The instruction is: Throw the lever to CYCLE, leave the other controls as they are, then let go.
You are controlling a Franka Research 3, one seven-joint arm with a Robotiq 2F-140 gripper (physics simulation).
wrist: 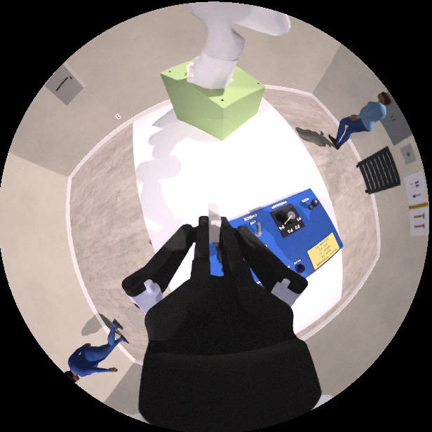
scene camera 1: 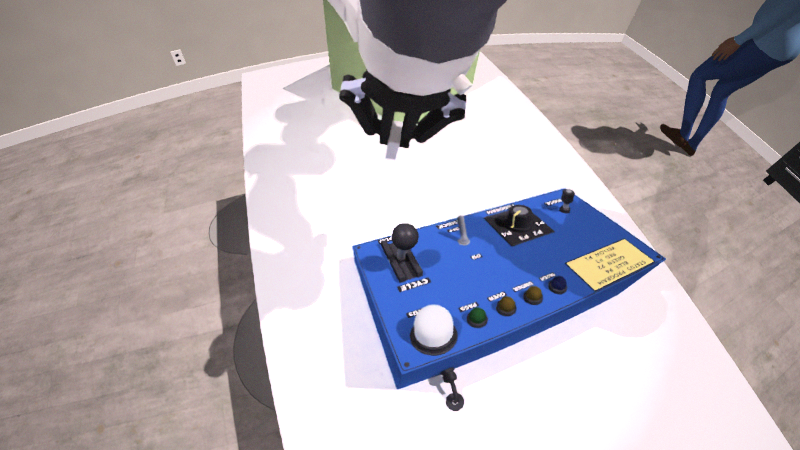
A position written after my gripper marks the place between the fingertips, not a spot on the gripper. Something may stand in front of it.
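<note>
Scene camera 1 shows my gripper (scene camera 1: 391, 149) and a blue control panel (scene camera 1: 453, 301). The wrist view likewise shows the gripper (wrist: 211, 211) and the panel (wrist: 306, 245).
</note>
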